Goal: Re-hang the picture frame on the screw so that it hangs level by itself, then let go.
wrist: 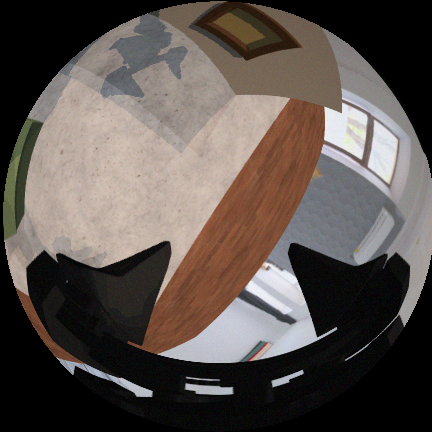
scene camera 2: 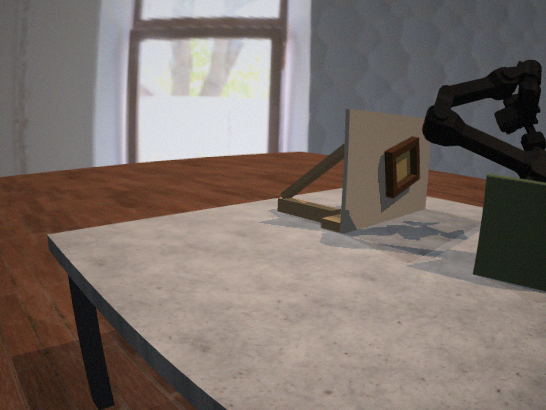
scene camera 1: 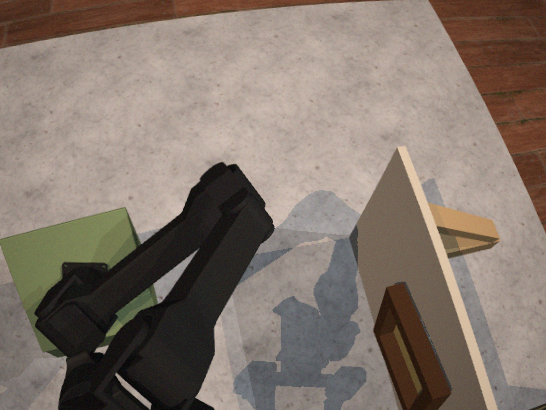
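Seen in the pictures: gripper, fingertip midpoint: [wrist: 232, 249] [scene camera 2: 520, 142]; arm's base, origin of the base link: [scene camera 2: 528, 208] [scene camera 1: 85, 283].
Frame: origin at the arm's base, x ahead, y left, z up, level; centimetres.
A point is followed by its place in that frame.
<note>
The picture frame [scene camera 1: 420, 335] @[x 44.0, y -12.6, z 8.3 cm] [scene camera 2: 391, 175] @[x 42.3, y -6.8, z 0.0 cm] [wrist: 275, 49] @[x 43.6, y -21.8, z 5.6 cm], brown with a tan picture, is on the face of the upright beige board [scene camera 1: 395, 225] @[x 43.7, y 2.9, z 7.7 cm] [scene camera 2: 365, 170] @[x 43.8, y 2.4, z 1.5 cm] [wrist: 300, 75] @[x 47.6, y -28.6, z 7.7 cm]. It is tilted, with its right side higher in scene camera 2. The screw does not show; the frame may hide it. My gripper [wrist: 232, 249] @[x 14.4, y -31.8, z 12.5 cm] is open and empty, with its two black fingers wide apart in the wrist view. It is well away from the frame, which shows near the top of that view. The gripper's fingers are not clear in the two scene views.
Wooden braces [scene camera 1: 465, 222] @[x 59.2, y 5.9, z -0.4 cm] [scene camera 2: 305, 207] @[x 59.7, y 8.0, z -10.5 cm] hold the board up from behind. A green block [scene camera 1: 65, 240] @[x -1.8, y 4.8, z 4.8 cm] [scene camera 2: 515, 235] @[x -0.3, y 7.3, z -4.2 cm] [wrist: 17, 180] stands on the grey table [scene camera 1: 250, 100] @[x 27.6, y 41.4, z -13.5 cm] [scene camera 2: 250, 300] @[x 23.8, y 49.3, z -13.5 cm] [wrist: 110, 175] @[x 10.3, y -28.4, z -13.5 cm], across from the board's face. My black arm reaches over the block in scene camera 1.
</note>
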